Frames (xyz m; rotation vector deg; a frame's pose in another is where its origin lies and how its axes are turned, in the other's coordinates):
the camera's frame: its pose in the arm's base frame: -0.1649 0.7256 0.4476 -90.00 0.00 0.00
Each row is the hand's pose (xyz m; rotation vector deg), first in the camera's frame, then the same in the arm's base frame.
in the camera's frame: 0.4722 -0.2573 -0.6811 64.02 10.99 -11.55
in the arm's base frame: 0.3073 0.0445 0.7049 -25.44 -0.38 -15.24
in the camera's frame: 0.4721 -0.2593 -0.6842 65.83 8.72 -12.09
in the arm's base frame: 0.3072 0.0414 0.7069 -23.70 -2.27 -14.01
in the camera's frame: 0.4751 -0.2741 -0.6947 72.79 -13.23 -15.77
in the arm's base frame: 0.3102 0.0309 0.7217 -16.32 -19.20 -1.68
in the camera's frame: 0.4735 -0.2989 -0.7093 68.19 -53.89 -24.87
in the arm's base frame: 0.3086 0.0163 0.7465 -14.32 -52.26 19.25
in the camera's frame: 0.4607 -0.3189 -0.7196 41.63 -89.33 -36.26
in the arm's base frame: 0.2958 0.0060 0.7665 -27.04 -87.24 36.86
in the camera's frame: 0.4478 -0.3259 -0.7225 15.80 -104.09 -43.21
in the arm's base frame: 0.2829 0.0031 0.7735 -42.70 -107.73 44.53
